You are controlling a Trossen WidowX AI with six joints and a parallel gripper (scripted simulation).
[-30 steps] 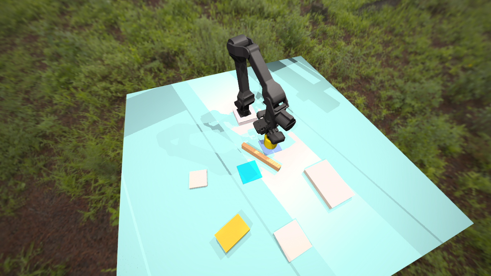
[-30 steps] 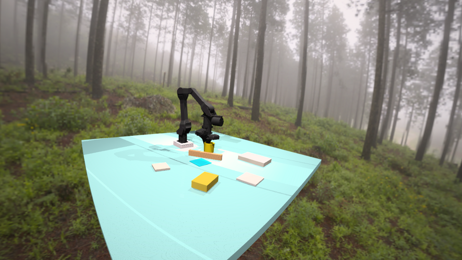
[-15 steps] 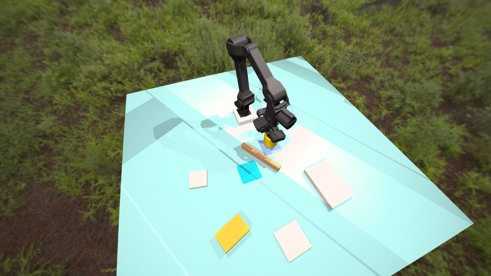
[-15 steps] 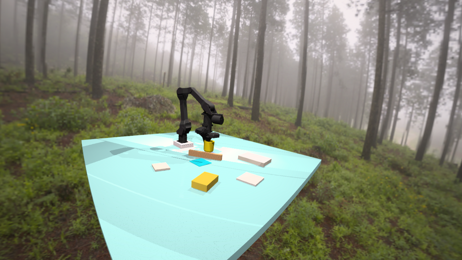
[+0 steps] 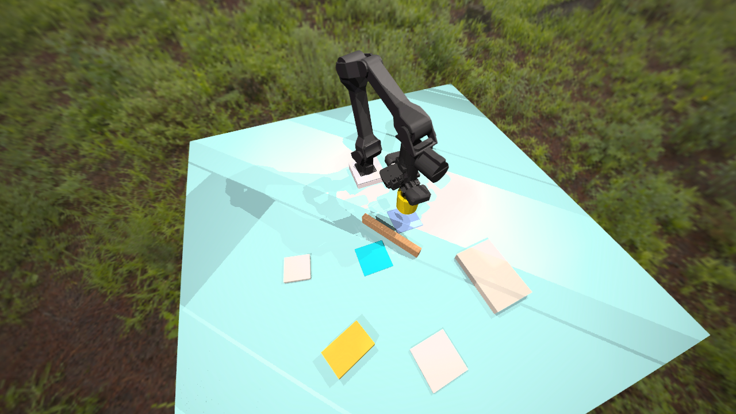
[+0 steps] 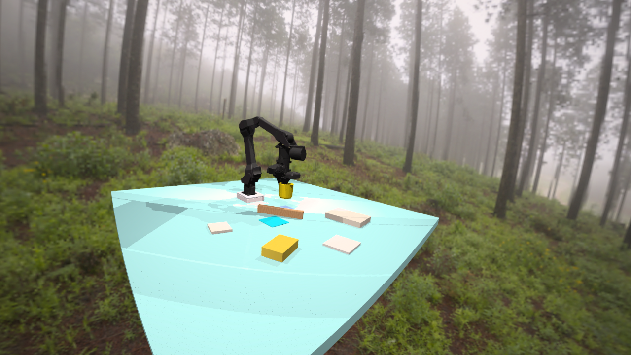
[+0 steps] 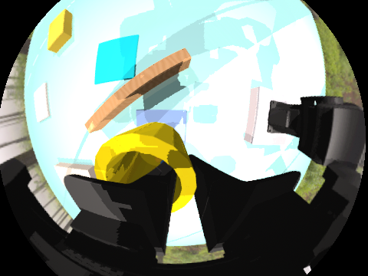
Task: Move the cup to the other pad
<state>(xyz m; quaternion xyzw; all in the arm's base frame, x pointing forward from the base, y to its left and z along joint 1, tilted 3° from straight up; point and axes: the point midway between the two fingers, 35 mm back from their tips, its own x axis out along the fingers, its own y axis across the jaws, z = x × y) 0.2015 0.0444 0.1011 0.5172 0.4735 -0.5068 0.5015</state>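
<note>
The cyan square lies 120 mm ahead of my gripper tip, 160 mm to the right of it and 100 mm below it. Also, from my gripper tip: yellow block 320 mm ahead, 310 mm to the right, 80 mm below; yellow cup 20 mm ahead; wooden bar 80 mm ahead, 80 mm to the right, 80 mm below.
</note>
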